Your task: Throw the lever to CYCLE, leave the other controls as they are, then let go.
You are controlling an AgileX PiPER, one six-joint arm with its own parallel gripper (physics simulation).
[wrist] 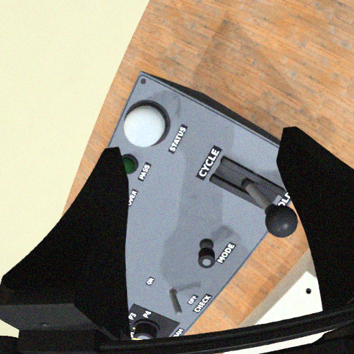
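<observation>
A grey control panel (165, 200) lies below my gripper (202, 153), which is open, one finger over the panel's left side and the other over its right edge. The lever, with a black ball knob (281, 221) on a grey shaft (258, 195), rises from a dark slot between the CYCLE label (208, 163) and the HOLD label (284, 199). The shaft leans toward the lower right, on the HOLD side. The knob is between the fingers, close beside the right finger in the picture, with no grip on it. The right finger partly hides the HOLD label.
The panel also carries a white STATUS lamp (144, 126), a green PASS lamp (129, 164), a black MODE switch (206, 254), a CHECK toggle (175, 300) and a dark knob (147, 329) at the bottom. A white block (290, 305) with a hole is at the lower right on the wooden table (240, 50).
</observation>
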